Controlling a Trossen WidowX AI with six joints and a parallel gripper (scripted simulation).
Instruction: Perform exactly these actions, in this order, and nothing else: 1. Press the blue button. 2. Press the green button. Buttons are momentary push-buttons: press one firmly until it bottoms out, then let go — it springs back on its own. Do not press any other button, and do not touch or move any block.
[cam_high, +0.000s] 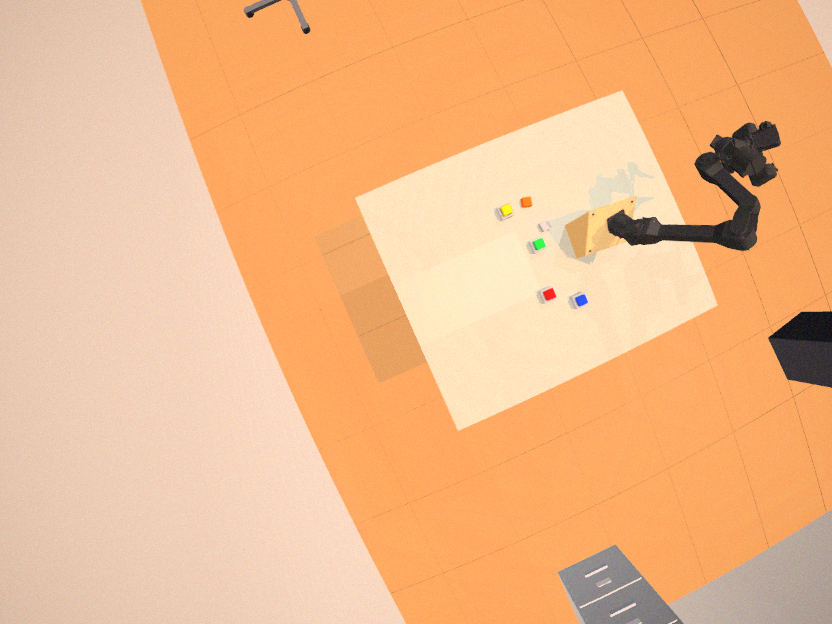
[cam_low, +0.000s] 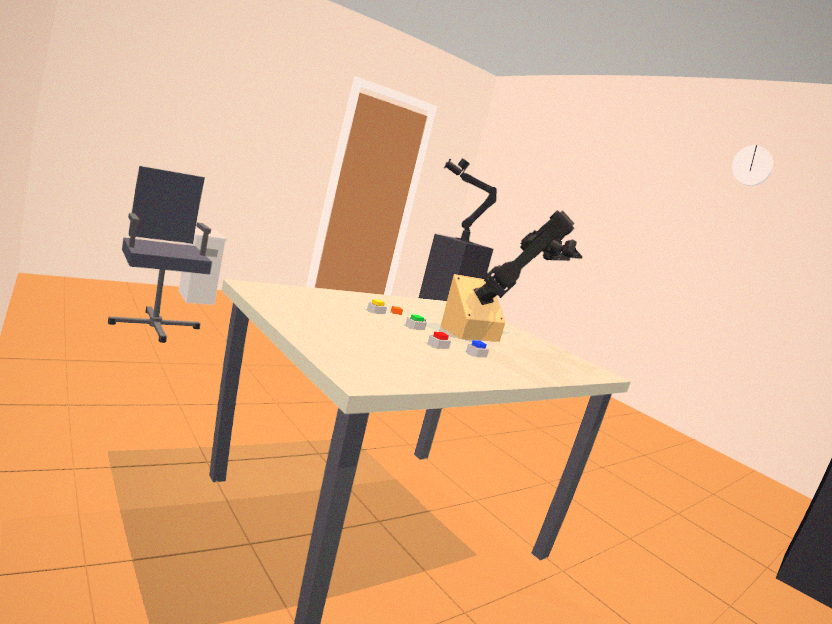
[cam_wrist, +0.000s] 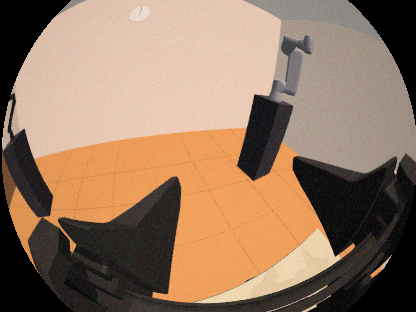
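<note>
Now: gripper tip 620 mm short of the blue button, 100 mm to the right of it and 300 mm above it. Also, from my gripper tip: red button (710 mm ahead, 30 mm to the left, 300 mm below); orange block (600 mm ahead, 290 mm to the right, 320 mm below); green button (650 mm ahead, 140 mm to the right, 300 mm below).
</note>
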